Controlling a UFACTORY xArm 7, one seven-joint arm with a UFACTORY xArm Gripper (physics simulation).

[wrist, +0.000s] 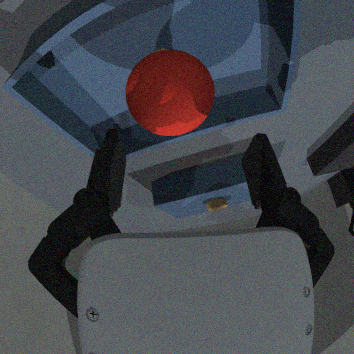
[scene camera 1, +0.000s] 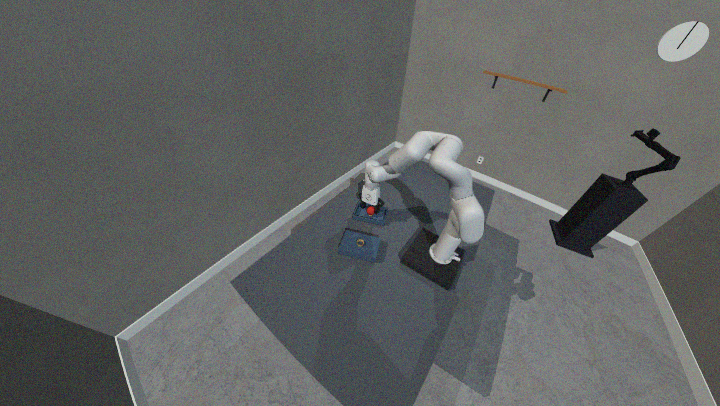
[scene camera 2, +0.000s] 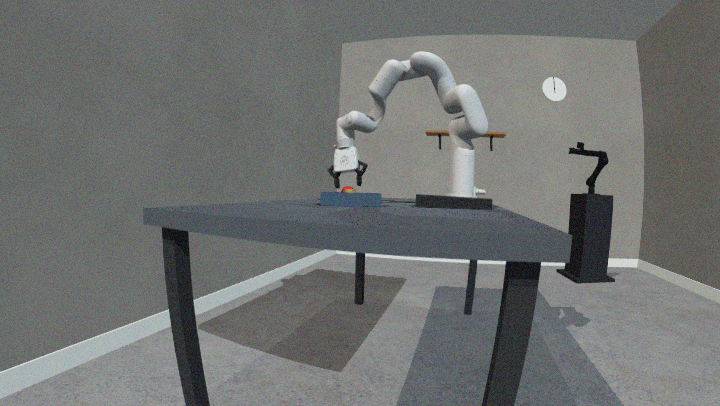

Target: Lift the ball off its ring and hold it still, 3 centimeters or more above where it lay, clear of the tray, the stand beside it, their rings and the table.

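Places are measured from the arm's base along level axes (x ahead, y left, z up), in centimetres.
Where they show: gripper, between the fingertips: (wrist: 187, 143) (scene camera 1: 370, 210) (scene camera 2: 348, 187); arm's base, origin of its link: (scene camera 1: 440, 253) (scene camera 2: 460, 197).
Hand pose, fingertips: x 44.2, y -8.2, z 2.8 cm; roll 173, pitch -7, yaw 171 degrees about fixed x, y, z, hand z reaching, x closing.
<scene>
Things, the pixels of their top centre, and the offset from my fingertips. "*": a spot on its surface instead.
- red ball, centre of its top: (wrist: 176, 124) (scene camera 1: 371, 207) dy -2.6, dx +0.6, dz +0.4 cm
- blue tray, centre of its top: (wrist: 167, 83) (scene camera 1: 370, 211) dy -2.6, dx +0.6, dz -3.3 cm
- empty gold ring, a spot on its surface: (wrist: 216, 203) (scene camera 1: 361, 239) * dy +20.6, dx -4.7, dz -1.0 cm
The red ball (scene camera 1: 370, 210) (scene camera 2: 347, 189) (wrist: 170, 92) sits in the blue tray (scene camera 1: 378, 220) (wrist: 245, 100); its own ring is almost wholly hidden beneath it. My gripper (scene camera 1: 371, 205) (scene camera 2: 347, 185) (wrist: 187, 143) is open and empty, pointing down. In scene camera 2 its fingertips are on either side of the ball's line and slightly above its top. In the wrist view the ball shows beyond the fingertips, a little left of the middle between them. The blue stand (scene camera 1: 368, 253) (scene camera 2: 350, 200) (wrist: 175, 207) beside the tray carries an empty gold ring (scene camera 1: 360, 242) (scene camera 2: 350, 191) (wrist: 216, 203).
The tray and stand are on the dark grey table (scene camera 1: 302, 282) (scene camera 2: 302, 234), with a gap between them. The arm's black base plate (scene camera 1: 415, 257) (scene camera 2: 428, 201) is to their right. A black pedestal (scene camera 1: 600, 216) (scene camera 2: 589, 237) with a small black arm stands off the table at the right.
</scene>
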